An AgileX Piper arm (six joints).
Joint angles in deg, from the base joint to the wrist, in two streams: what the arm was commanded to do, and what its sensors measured. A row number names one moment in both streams.
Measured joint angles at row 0: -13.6 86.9 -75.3 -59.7 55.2 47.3
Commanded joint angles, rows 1 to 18: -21.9 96.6 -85.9 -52.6 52.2 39.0; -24.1 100.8 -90.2 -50.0 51.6 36.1; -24.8 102.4 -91.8 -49.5 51.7 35.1; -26.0 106.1 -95.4 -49.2 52.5 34.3; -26.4 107.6 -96.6 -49.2 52.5 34.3; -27.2 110.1 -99.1 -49.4 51.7 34.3; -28.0 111.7 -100.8 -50.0 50.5 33.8; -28.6 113.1 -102.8 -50.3 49.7 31.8; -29.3 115.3 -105.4 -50.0 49.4 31.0; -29.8 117.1 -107.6 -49.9 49.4 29.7; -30.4 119.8 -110.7 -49.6 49.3 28.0; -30.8 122.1 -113.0 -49.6 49.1 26.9; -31.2 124.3 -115.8 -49.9 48.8 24.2; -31.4 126.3 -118.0 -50.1 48.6 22.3; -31.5 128.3 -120.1 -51.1 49.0 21.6; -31.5 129.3 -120.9 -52.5 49.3 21.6; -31.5 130.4 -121.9 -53.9 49.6 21.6; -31.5 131.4 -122.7 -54.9 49.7 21.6
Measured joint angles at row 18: -31.3 128.1 -119.1 -50.3 48.3 23.0
